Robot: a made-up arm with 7 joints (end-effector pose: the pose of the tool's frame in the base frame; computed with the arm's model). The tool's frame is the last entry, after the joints. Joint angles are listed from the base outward.
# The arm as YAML. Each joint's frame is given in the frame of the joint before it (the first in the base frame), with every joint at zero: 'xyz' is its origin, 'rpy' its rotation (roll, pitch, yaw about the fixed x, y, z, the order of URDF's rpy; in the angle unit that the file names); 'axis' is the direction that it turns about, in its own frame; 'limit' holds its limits. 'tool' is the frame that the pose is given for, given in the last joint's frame.
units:
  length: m
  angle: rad
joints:
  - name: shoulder
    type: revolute
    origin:
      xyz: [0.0, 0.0, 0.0]
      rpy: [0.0, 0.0, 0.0]
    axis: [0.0, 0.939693, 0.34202]
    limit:
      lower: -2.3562
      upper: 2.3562
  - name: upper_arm
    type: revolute
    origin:
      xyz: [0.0, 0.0, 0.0]
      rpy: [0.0, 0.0, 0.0]
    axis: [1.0, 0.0, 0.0]
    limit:
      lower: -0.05
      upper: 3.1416
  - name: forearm
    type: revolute
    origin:
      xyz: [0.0, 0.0, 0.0]
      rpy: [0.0, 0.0, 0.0]
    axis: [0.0, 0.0, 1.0]
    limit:
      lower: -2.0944
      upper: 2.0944
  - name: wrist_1
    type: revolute
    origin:
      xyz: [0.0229, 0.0, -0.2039]
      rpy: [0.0, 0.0, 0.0]
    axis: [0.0, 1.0, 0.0]
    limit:
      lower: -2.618
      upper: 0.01
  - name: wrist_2
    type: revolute
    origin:
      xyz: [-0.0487, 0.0, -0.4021]
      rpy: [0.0, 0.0, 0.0]
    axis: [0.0, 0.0, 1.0]
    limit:
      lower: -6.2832
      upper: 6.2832
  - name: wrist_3
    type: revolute
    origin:
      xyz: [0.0, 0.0, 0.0]
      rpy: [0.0, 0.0, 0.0]
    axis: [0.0, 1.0, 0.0]
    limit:
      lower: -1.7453
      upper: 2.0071
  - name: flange
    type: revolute
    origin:
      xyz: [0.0, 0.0, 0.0]
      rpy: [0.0, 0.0, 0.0]
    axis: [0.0, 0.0, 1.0]
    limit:
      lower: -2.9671
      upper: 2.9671
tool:
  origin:
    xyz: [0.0, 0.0, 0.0]
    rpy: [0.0, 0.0, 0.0]
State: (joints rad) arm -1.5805 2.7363 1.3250 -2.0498 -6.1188 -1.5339 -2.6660
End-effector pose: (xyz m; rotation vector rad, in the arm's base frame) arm -0.3131 -0.2598 0.0064 0.6044 -1.1636 -1.2701
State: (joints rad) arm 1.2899 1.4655 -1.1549 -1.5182 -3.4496 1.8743 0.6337
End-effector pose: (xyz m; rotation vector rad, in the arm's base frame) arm -0.4013 0.1722 -0.2493 0.6062 -2.2218 -1.8719
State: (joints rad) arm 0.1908 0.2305 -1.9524 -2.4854 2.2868 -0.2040 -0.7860
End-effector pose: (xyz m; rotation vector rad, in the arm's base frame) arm -0.0898 -0.3033 0.0360 -2.1032 0.3288 0.2241
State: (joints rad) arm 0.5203 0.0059 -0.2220 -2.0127 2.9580 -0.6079 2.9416
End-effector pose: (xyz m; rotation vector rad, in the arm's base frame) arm 0.3241 -0.0235 -0.2569 0.1934 -0.9077 -0.2773
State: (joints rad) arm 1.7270 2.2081 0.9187 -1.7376 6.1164 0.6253 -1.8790
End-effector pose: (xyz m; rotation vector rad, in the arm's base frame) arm 0.3334 0.1838 -0.2685 -0.9095 -0.9793 2.1417
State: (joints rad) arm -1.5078 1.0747 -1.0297 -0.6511 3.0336 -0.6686 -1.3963
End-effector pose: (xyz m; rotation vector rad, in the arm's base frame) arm 0.5498 0.1793 0.1535 0.3807 -1.8436 0.7499
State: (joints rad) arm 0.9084 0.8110 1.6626 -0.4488 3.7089 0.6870 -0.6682
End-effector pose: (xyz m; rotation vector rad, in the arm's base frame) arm -0.3695 0.4670 -0.1177 0.3433 2.4186 -1.0902
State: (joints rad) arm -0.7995 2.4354 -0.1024 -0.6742 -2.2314 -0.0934 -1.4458
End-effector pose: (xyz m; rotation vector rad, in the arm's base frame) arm -0.0153 0.3425 0.4887 -0.1361 -2.8503 0.8214
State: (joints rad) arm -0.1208 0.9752 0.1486 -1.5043 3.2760 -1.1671 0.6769
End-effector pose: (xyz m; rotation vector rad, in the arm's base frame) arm 0.4361 0.2485 -0.0566 0.9933 0.8015 -2.2015
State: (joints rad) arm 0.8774 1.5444 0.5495 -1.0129 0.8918 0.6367 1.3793
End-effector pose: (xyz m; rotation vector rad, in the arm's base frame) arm 0.1816 0.5380 -0.0427 0.6519 -0.9831 1.5438
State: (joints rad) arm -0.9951 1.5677 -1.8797 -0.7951 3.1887 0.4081 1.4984
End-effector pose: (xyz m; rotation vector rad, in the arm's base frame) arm 0.3118 0.4771 -0.1481 -0.9883 -0.5819 2.6685
